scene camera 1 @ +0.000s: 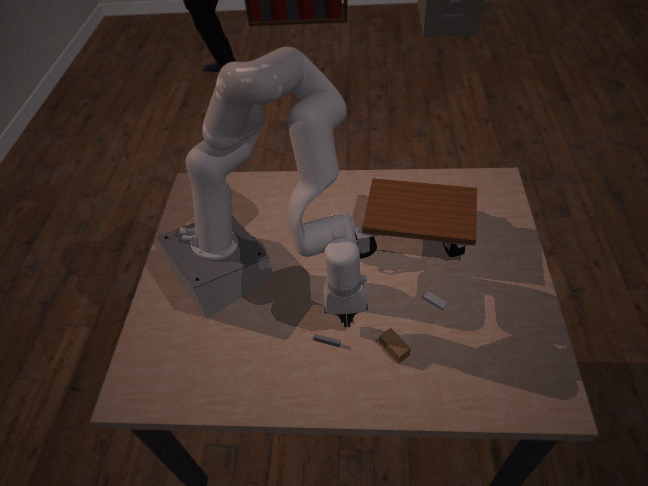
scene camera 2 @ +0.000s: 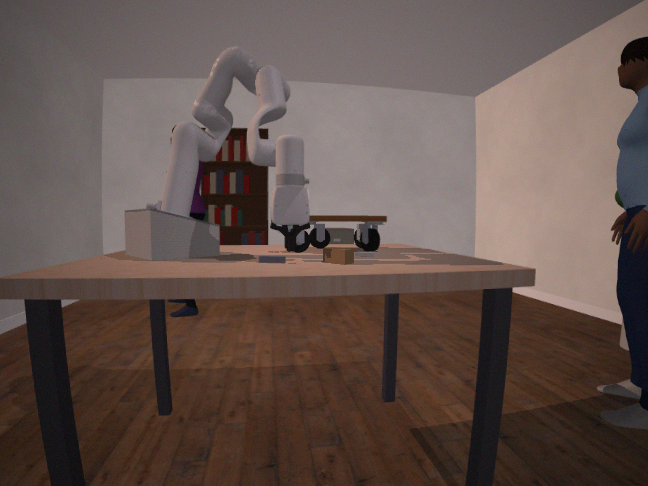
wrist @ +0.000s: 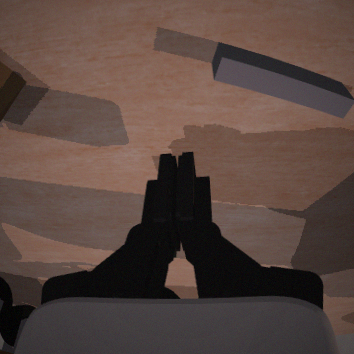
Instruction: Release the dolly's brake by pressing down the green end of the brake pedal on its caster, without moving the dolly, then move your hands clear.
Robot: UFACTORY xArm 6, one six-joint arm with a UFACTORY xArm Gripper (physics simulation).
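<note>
The dolly [scene camera 1: 421, 209] [scene camera 2: 348, 218] has a brown wooden deck on casters with black wheels and stands at the back right of the table. Its near left caster [scene camera 1: 366, 244] [scene camera 2: 299, 241] is partly hidden by the arm in scene camera 1 and by the fingers in scene camera 2. The brake pedal and its green end cannot be made out in any view. My gripper [scene camera 1: 346, 325] [scene camera 2: 289, 250] [wrist: 180, 172] is shut and empty, pointing down low over the table, in front of that caster and apart from the deck.
A brown block [scene camera 1: 394, 345] [scene camera 2: 338, 255] [wrist: 7, 90] lies front right of the gripper. A grey bar [scene camera 1: 327, 340] [scene camera 2: 272, 258] [wrist: 285, 85] lies front left. A light grey piece [scene camera 1: 434, 300] lies on the table [scene camera 1: 235, 387] in front of the dolly. The robot's base box [scene camera 1: 225, 287] [scene camera 2: 167, 235] stands at left.
</note>
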